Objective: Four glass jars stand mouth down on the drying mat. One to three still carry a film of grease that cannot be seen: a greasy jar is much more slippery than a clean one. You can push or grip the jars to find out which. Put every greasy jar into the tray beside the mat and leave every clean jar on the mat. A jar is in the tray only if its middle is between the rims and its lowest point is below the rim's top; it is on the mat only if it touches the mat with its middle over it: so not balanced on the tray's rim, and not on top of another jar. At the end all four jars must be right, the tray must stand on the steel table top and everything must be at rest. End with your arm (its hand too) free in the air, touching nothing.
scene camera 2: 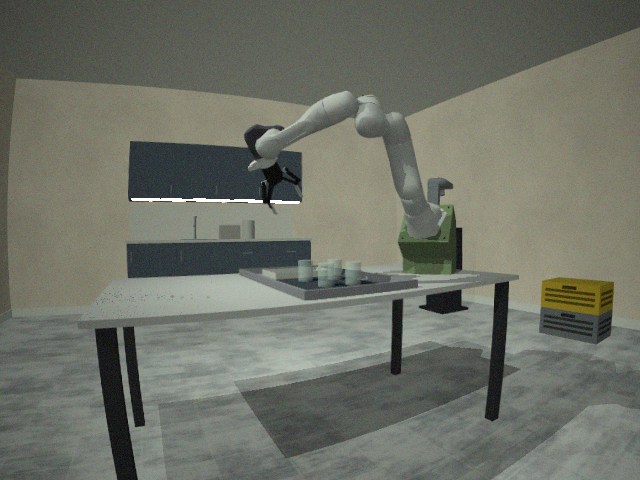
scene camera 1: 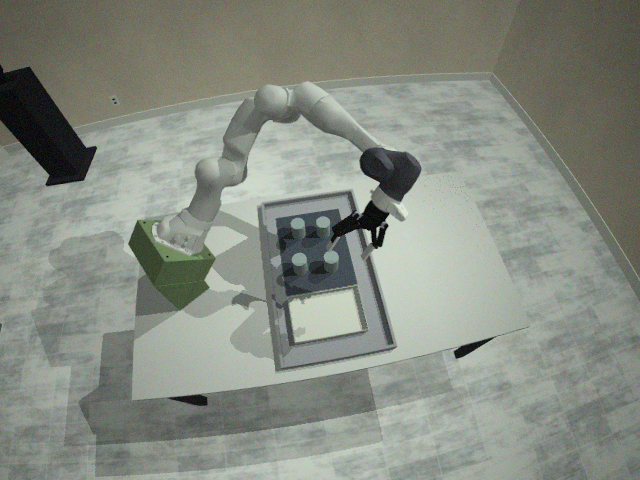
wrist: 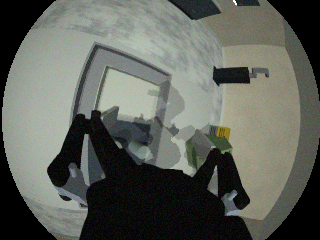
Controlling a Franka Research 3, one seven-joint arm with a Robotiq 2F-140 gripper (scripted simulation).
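A tray, a dark drying mat and a grey rimmed base share the scene with the gripper, which is visible in the wrist view and in scene camera 2 as well.
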